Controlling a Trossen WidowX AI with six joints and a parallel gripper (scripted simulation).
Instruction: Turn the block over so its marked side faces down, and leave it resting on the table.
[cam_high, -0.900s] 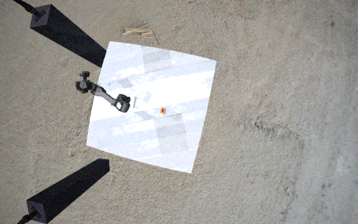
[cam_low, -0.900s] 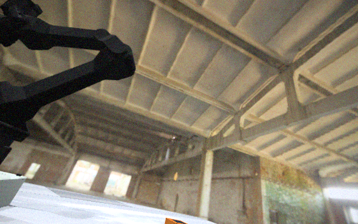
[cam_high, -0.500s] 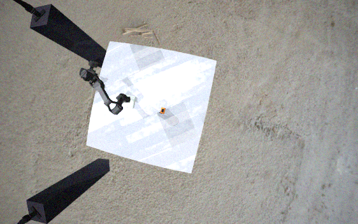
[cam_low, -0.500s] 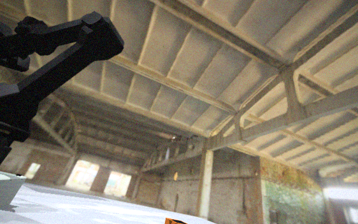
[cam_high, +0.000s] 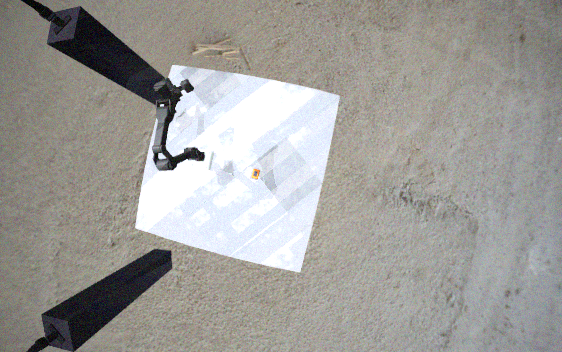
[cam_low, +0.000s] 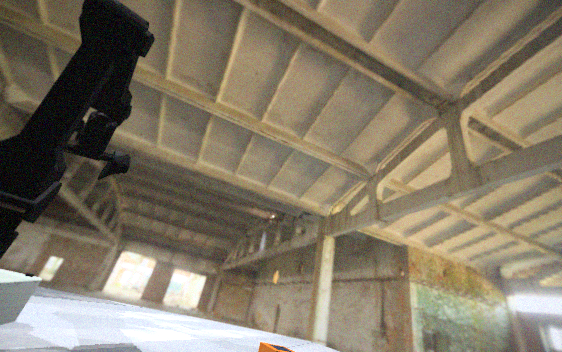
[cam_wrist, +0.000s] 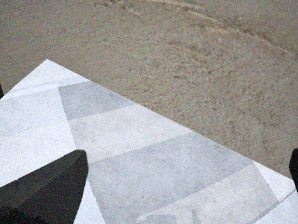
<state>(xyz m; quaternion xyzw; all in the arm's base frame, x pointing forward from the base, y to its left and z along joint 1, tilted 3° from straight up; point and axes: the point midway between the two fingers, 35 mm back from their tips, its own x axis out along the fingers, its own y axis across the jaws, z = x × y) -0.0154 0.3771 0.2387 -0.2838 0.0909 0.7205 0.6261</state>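
My gripper tip is now 400 mm short of the block, 510 mm to the left of it and 270 mm above it.
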